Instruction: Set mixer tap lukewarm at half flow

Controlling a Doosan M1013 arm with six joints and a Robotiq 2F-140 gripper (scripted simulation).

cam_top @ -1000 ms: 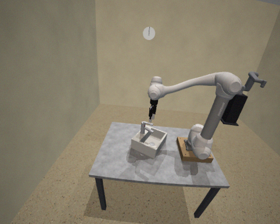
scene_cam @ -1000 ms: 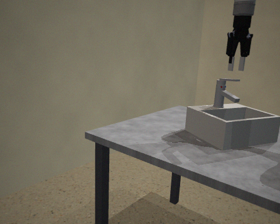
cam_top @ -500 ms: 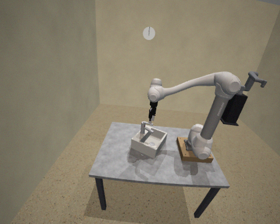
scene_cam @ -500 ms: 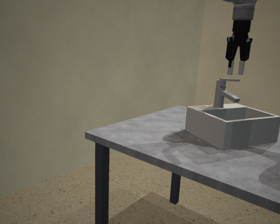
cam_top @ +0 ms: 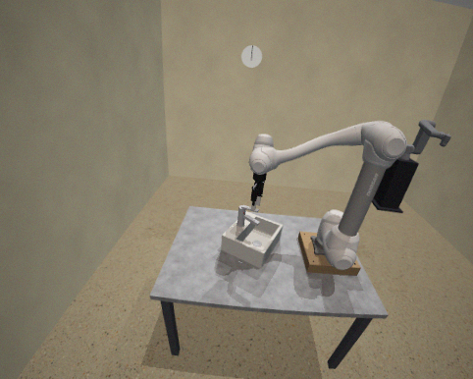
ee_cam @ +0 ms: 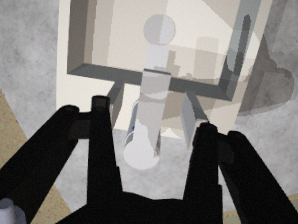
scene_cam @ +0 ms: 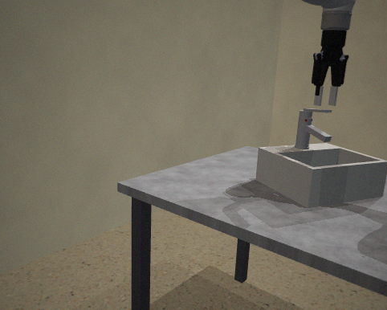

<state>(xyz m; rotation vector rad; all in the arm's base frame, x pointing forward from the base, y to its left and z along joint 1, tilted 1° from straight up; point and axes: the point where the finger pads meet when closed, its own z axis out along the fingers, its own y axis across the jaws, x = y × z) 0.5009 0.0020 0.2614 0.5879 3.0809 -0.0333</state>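
Now: hand 3 cm short of the lever, 1 cm to the left of it and 5 cm above it. From my hand the other things lie so: grey mixer tap 6 cm ahead, 2 cm to the right, 10 cm below; then white basin 3 cm behind, 1 cm to the left, 29 cm below.
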